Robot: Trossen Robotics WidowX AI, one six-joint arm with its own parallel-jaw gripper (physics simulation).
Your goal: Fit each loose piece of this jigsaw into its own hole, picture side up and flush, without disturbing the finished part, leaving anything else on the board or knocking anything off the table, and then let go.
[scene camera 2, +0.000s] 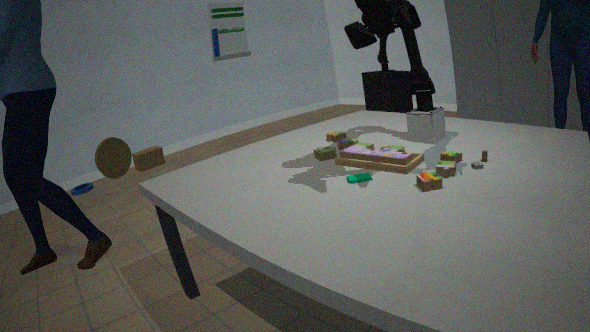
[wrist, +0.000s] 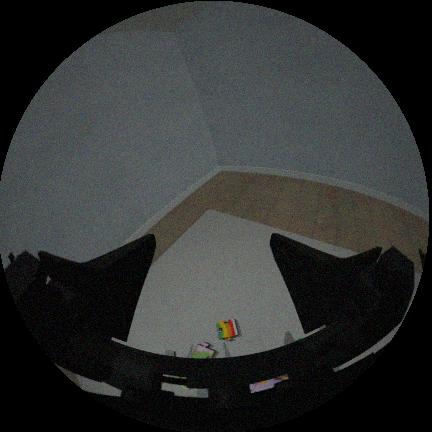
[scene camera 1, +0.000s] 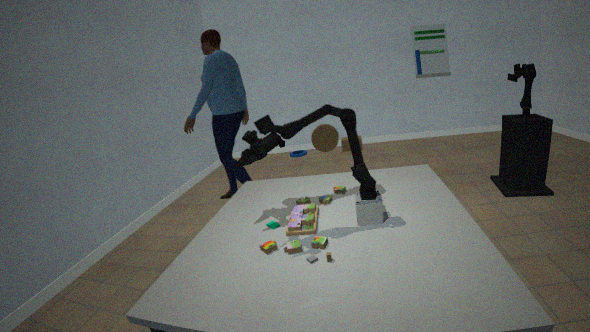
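The jigsaw board [scene camera 1: 301,232] [scene camera 2: 372,165] lies on the table with a lilac and green picture part in it. Three loose pieces lie at its near side in scene camera 1: a red-yellow piece [scene camera 1: 268,245] [scene camera 2: 429,180] [wrist: 228,329], a pink-green piece [scene camera 1: 293,246] [scene camera 2: 446,167] [wrist: 204,351] and a red-green piece [scene camera 1: 319,242] [scene camera 2: 451,156]. Beyond it lie a green piece [scene camera 1: 303,200] [scene camera 2: 325,153], a blue-green piece [scene camera 1: 325,199] [scene camera 2: 347,144] and an orange-green piece [scene camera 1: 339,189] [scene camera 2: 336,136]. My gripper [scene camera 1: 240,162] [wrist: 213,239] is open and empty, high above the table. Its fingertips are out of view in scene camera 2.
A flat green block [scene camera 1: 273,225] [scene camera 2: 359,178] lies beside the board. A small grey block [scene camera 1: 312,259] [scene camera 2: 477,165] and an upright brown peg [scene camera 1: 329,257] [scene camera 2: 484,156] are near the red-green piece. A person [scene camera 1: 225,85] [scene camera 2: 27,100] is beyond the table.
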